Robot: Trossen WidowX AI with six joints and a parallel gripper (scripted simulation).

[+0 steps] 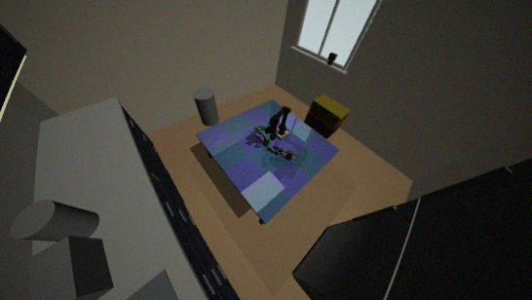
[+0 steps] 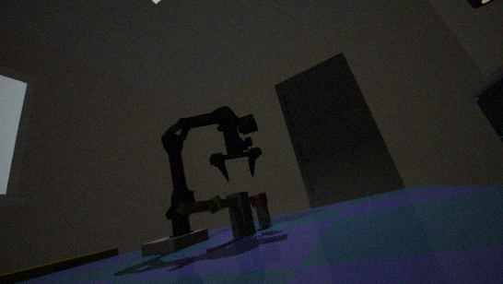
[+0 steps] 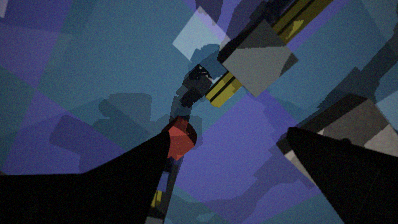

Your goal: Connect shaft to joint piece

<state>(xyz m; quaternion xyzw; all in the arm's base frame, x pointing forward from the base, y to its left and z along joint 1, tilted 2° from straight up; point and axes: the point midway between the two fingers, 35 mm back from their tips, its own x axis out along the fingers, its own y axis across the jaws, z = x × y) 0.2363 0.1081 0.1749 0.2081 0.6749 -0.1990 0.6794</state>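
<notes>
The red joint piece lies 80 mm to the left of my gripper tip, 80 mm below it and 10 mm behind it.
</notes>
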